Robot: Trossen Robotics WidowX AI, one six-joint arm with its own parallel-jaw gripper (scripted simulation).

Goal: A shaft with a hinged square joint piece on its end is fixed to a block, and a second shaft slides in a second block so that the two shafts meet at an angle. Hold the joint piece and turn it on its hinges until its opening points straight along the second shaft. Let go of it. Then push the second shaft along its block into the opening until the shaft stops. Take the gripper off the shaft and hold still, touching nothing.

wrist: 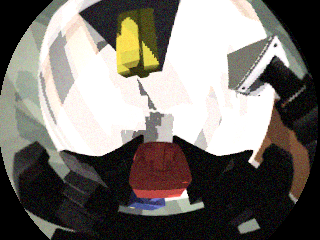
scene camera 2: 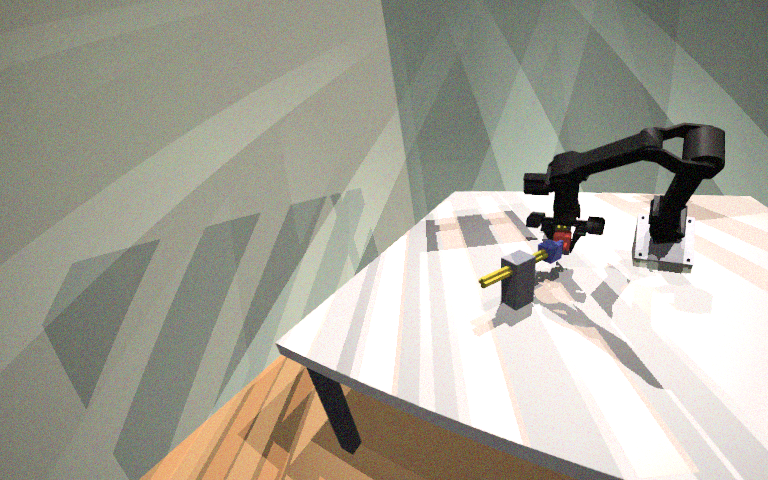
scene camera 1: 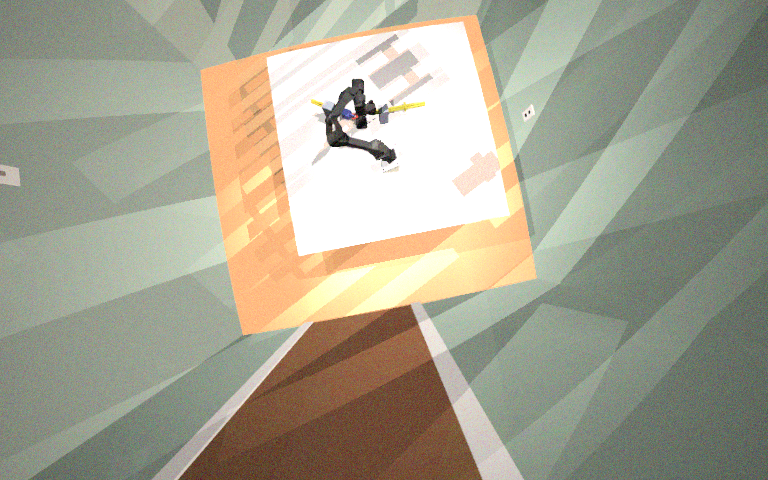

Path:
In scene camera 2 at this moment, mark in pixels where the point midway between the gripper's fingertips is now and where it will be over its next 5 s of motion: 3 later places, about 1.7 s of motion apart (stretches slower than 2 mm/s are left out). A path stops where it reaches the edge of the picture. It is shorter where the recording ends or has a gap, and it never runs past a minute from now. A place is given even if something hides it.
My gripper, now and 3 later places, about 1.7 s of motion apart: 562,251; 559,215; 562,202; 561,186

